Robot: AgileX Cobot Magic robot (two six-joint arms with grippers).
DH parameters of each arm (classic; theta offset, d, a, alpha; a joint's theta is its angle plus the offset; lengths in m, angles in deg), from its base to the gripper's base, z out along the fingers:
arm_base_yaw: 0 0.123 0 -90
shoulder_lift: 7.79 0 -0.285 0
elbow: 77.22 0 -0.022 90
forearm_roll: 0 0.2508 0 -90
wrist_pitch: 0 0 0.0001 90
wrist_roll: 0 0.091 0 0
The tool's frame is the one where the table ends.
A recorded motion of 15 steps. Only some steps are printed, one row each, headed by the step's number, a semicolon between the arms.
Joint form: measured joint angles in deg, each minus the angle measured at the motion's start. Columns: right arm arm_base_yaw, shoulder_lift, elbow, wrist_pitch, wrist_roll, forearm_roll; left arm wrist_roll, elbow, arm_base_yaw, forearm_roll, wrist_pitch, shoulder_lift.
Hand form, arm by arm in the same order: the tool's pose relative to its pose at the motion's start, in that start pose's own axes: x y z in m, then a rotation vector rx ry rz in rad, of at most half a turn. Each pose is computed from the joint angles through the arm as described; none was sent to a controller.
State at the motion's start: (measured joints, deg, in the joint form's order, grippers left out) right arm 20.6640 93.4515 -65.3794 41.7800 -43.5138 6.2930; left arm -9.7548 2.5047 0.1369 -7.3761 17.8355 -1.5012
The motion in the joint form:
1: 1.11 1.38 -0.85 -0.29 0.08 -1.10; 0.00 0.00 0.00 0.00 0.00 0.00
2: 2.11 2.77 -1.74 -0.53 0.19 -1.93; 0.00 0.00 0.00 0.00 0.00 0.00
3: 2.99 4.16 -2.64 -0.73 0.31 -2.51; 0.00 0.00 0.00 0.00 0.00 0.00
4: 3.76 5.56 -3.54 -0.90 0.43 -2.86; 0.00 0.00 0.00 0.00 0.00 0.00
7: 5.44 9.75 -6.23 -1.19 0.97 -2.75; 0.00 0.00 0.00 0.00 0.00 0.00
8: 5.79 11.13 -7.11 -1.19 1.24 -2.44; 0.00 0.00 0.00 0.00 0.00 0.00
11: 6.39 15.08 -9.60 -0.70 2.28 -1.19; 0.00 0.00 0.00 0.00 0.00 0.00
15: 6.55 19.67 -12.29 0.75 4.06 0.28; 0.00 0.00 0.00 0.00 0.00 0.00
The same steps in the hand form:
1: -0.0056 0.0018 0.0062 -0.0002 0.0080 -0.0298; 0.0000 0.0000 0.0000 0.0000 0.0000 0.0000
2: -0.0111 0.0035 0.0124 -0.0022 0.0142 -0.0541; 0.0000 0.0000 0.0000 0.0000 0.0000 0.0000
3: -0.0163 0.0052 0.0187 -0.0057 0.0192 -0.0732; 0.0000 0.0000 0.0000 0.0000 0.0000 0.0000
4: -0.0212 0.0067 0.0250 -0.0109 0.0234 -0.0875; 0.0000 0.0000 0.0000 0.0000 0.0000 0.0000
7: -0.0335 0.0103 0.0444 -0.0347 0.0330 -0.1023; 0.0000 0.0000 0.0000 0.0000 0.0000 0.0000
8: -0.0367 0.0111 0.0510 -0.0446 0.0366 -0.0986; 0.0000 0.0000 0.0000 0.0000 0.0000 0.0000
11: -0.0434 0.0125 0.0701 -0.0788 0.0538 -0.0721; 0.0000 0.0000 0.0000 0.0000 0.0000 0.0000
15: -0.0461 0.0134 0.0933 -0.1258 0.0921 -0.0223; 0.0000 0.0000 0.0000 0.0000 0.0000 0.0000

